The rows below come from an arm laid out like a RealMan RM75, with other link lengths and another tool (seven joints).
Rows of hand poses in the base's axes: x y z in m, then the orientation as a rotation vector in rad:
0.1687 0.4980 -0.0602 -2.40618 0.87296 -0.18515
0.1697 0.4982 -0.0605 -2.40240 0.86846 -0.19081
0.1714 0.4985 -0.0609 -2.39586 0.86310 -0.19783
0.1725 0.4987 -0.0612 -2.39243 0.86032 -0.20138
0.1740 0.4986 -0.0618 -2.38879 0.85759 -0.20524
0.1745 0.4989 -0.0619 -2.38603 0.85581 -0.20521
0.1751 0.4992 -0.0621 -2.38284 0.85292 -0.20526
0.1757 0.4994 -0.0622 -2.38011 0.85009 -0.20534
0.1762 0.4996 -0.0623 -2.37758 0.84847 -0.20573
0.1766 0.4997 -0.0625 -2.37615 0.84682 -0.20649
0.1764 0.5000 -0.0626 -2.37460 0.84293 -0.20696
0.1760 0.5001 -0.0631 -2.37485 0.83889 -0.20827
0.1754 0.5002 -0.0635 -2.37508 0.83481 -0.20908
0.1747 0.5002 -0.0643 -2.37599 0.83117 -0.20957
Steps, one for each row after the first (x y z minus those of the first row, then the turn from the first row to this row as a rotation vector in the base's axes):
0.0010 0.0002 -0.0003 0.00263 -0.00621 0.00117
0.0027 0.0005 -0.0007 0.00750 -0.01441 0.00211
0.0038 0.0007 -0.0010 0.01007 -0.01862 0.00261
0.0053 0.0006 -0.0016 0.01273 -0.02309 0.00297
0.0058 0.0009 -0.0017 0.01558 -0.02446 0.00369
0.0064 0.0012 -0.0019 0.01901 -0.02635 0.00507
0.0070 0.0014 -0.0020 0.02201 -0.02810 0.00650
0.0075 0.0016 -0.0021 0.02449 -0.02963 0.00706
0.0079 0.0017 -0.0023 0.02587 -0.03107 0.00777
0.0077 0.0020 -0.0024 0.02788 -0.03304 0.01009
0.0073 0.0021 -0.0029 0.02803 -0.03505 0.01267
0.0067 0.0022 -0.0033 0.02836 -0.03676 0.01538
0.0060 0.0022 -0.0041 0.02807 -0.03790 0.01799

